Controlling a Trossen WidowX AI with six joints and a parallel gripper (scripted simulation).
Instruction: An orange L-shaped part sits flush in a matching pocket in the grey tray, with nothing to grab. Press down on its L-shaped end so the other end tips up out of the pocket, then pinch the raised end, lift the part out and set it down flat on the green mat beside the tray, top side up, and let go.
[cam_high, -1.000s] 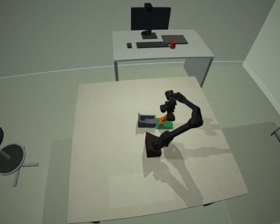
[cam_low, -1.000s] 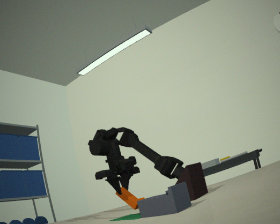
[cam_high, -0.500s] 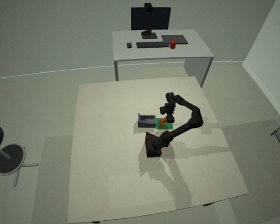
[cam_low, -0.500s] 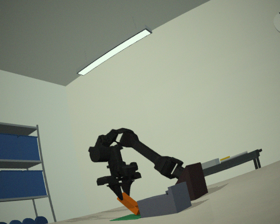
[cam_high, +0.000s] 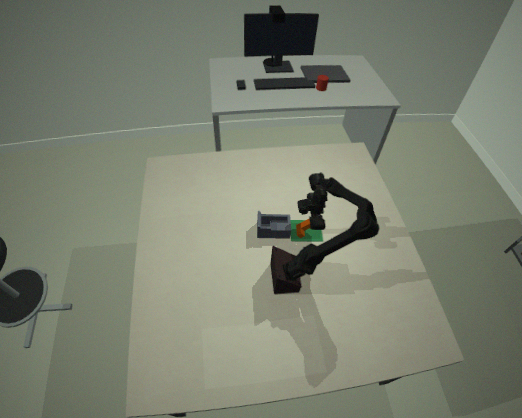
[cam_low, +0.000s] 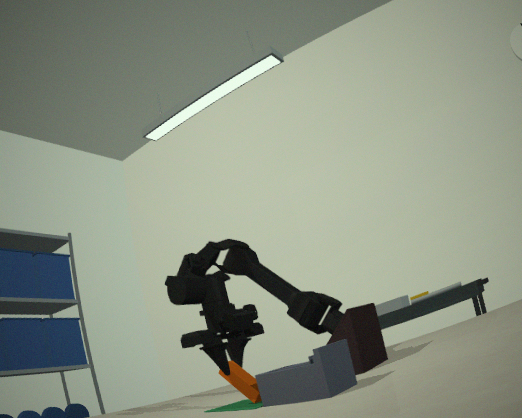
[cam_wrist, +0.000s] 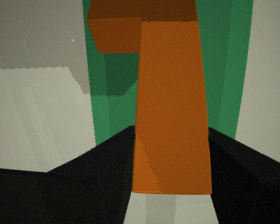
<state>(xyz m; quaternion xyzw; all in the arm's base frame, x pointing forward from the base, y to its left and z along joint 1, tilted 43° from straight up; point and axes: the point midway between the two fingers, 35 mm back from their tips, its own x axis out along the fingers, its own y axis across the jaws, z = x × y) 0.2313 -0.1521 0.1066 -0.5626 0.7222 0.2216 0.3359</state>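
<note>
Right now the orange L-shaped part is 30 mm to the left of my gripper tip, 30 mm below it and 10 mm behind it. From my gripper tip the other things lie so: green mat 90 mm below, 20 mm to the left, 10 mm ahead.
</note>
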